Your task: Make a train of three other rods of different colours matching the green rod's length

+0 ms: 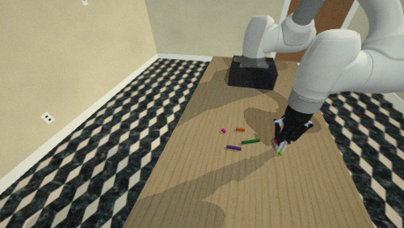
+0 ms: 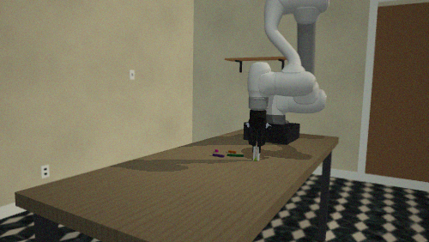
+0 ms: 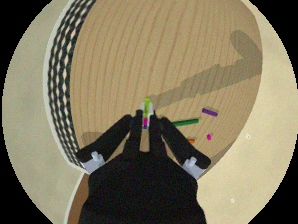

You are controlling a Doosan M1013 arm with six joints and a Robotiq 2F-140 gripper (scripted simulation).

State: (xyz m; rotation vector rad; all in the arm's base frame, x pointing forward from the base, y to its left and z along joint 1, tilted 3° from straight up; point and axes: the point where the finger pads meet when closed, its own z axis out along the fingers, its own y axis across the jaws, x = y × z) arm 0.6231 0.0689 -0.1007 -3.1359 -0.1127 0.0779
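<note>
Now: the lime rod 3 cm below my hand. The rest, counted from my hand: tiny blue piece 5 cm behind, 3 cm below; orange rod 9 cm behind, 15 cm to the right, 3 cm below; green rod 3 cm behind, 11 cm to the right, 3 cm below.
</note>
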